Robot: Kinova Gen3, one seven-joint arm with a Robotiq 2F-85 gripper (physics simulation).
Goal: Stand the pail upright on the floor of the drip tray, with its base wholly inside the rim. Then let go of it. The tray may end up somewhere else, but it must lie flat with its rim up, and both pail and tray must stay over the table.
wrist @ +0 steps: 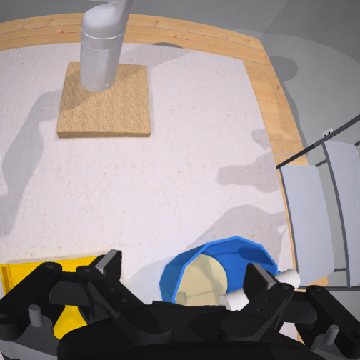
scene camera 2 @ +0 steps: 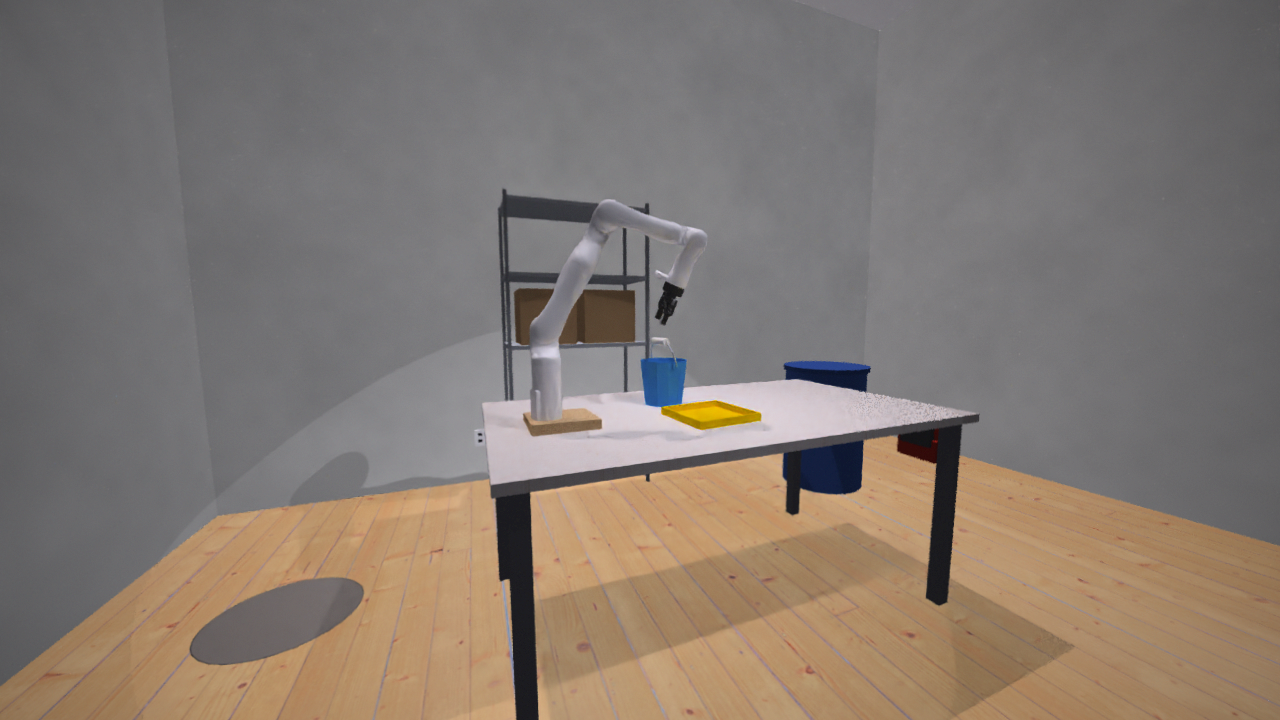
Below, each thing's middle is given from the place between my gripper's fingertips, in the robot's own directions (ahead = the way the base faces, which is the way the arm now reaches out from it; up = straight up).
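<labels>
I find the yellow drip tray point(scene camera 2: 711, 414) 32 cm below my hand, and it is also 9 cm ahead of my hand and 18 cm to the right of it.
</labels>
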